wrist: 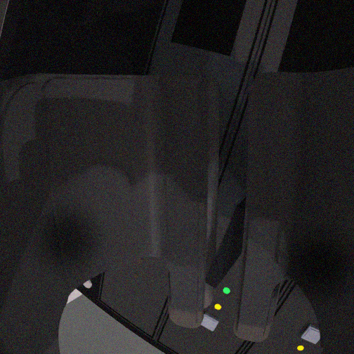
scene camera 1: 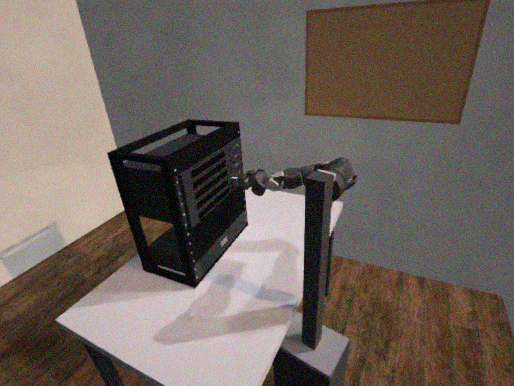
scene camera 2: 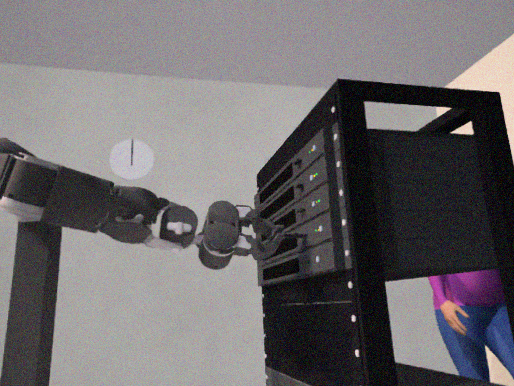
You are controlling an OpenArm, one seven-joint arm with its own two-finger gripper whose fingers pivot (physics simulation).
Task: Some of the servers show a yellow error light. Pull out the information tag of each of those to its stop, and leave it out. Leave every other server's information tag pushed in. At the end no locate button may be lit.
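My gripper point(scene camera 1: 240, 180) point(scene camera 2: 280, 234) point(wrist: 235, 208) is at the rack front, its fingers shut on the information tag point(scene camera 2: 295, 236) point(wrist: 227, 260) of the fourth server from the top point(scene camera 2: 326, 226). The tag sticks out from that server to the fingertips. In the wrist view a green light point(wrist: 226, 290) and a yellow light point(wrist: 218, 306) show beside a pale locate button point(wrist: 210, 322). Another pale button point(wrist: 311, 334) with a yellow light point(wrist: 300, 348) shows at the right. In scene camera 2 the upper three servers show small knobs; their lights are tiny. The fingers partly hide the tag.
The black rack point(scene camera 1: 182, 250) point(scene camera 2: 367, 200) stands on the white table point(scene camera 1: 125, 320). The arm reaches in from the post point(scene camera 1: 316, 260) point(scene camera 2: 31, 300). A person point(scene camera 2: 470, 310) stands behind the rack. A brown board point(scene camera 1: 390, 65) hangs on the wall.
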